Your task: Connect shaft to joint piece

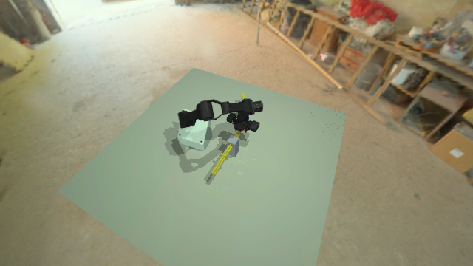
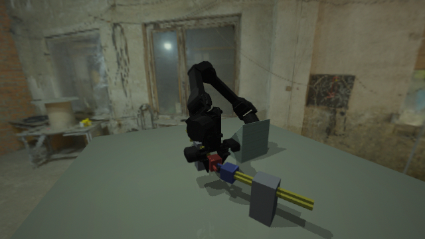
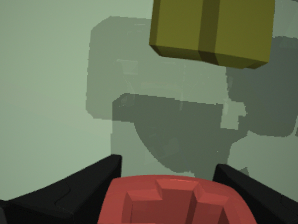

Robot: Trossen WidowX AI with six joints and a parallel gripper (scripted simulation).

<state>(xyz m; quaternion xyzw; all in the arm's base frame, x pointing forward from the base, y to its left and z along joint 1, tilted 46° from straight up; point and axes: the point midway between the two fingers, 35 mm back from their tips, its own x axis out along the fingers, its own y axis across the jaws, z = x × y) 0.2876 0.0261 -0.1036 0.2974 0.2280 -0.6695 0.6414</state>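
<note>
My gripper tip is now 4 cm below the red joint piece and 2 cm to the right of it.
</note>
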